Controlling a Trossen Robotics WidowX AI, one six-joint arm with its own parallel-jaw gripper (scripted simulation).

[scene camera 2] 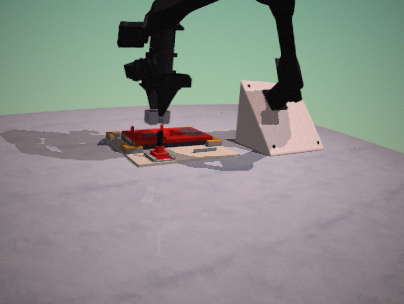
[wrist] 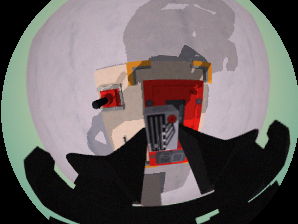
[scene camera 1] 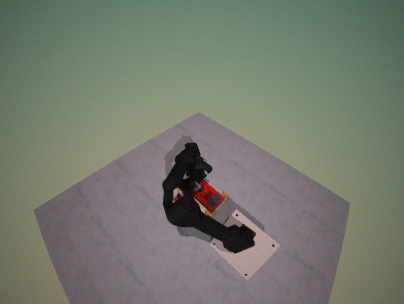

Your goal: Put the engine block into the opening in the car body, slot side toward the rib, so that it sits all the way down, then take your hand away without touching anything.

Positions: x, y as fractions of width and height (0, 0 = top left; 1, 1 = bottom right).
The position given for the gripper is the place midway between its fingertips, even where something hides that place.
Note:
The gripper (scene camera 2: 0.39, 0.38) holds a grey engine block (wrist: 0.54, 0.55). Also in view: a red car body (scene camera 2: 0.45, 0.45) and a tan base plate (scene camera 2: 0.53, 0.49).
The red car body shows as well in the wrist view (wrist: 0.63, 0.43). The gripper is seen too in the wrist view (wrist: 0.54, 0.58). The tan base plate shows as well in the wrist view (wrist: 0.41, 0.55).

